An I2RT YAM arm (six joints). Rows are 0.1 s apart.
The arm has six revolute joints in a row. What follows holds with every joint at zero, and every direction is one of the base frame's.
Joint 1 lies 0.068 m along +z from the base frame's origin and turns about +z.
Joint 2 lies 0.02 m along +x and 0.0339 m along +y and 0.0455 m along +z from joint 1 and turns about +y.
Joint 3 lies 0.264 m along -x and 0.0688 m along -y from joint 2 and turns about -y.
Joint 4 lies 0.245 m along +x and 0.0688 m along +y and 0.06 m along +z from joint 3 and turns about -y.
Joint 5 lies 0.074 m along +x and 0.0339 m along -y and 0.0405 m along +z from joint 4 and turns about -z.
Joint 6 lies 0.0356 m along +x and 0.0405 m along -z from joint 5 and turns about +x.
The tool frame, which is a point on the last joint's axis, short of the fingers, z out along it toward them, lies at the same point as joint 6; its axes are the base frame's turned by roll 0, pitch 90 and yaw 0 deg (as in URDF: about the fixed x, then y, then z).
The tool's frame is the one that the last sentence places.
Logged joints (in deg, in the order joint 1, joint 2, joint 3, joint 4, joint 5, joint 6), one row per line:
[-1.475, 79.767, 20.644, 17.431, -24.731, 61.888]
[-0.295, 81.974, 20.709, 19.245, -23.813, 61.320]
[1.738, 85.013, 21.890, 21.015, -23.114, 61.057]
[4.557, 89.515, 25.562, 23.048, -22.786, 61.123]
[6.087, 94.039, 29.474, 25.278, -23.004, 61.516]
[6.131, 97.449, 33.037, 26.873, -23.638, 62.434]
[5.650, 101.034, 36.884, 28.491, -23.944, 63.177]
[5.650, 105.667, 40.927, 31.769, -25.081, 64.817]
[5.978, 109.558, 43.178, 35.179, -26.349, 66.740]
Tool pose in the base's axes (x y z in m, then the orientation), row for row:
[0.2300, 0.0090, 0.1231, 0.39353, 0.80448, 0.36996, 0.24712]
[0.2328, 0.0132, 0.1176, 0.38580, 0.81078, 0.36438, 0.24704]
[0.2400, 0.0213, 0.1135, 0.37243, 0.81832, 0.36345, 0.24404]
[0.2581, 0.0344, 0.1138, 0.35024, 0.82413, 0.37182, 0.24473]
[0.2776, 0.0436, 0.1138, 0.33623, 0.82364, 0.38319, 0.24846]
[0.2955, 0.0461, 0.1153, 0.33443, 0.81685, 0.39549, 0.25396]
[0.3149, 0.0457, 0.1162, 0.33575, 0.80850, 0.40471, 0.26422]
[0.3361, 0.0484, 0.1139, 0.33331, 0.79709, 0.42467, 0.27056]
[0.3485, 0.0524, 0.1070, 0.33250, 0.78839, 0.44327, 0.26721]
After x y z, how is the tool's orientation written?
As a quaternion, x y z w.
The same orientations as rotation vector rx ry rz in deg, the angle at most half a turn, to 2 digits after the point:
[61.48, 125.69, 57.80]
[60.28, 126.67, 56.93]
[58.28, 128.05, 56.87]
[54.79, 128.91, 58.16]
[52.49, 128.59, 59.82]
[52.06, 127.17, 61.57]
[51.99, 125.21, 62.67]
[51.45, 123.04, 65.55]
[51.41, 121.91, 68.54]

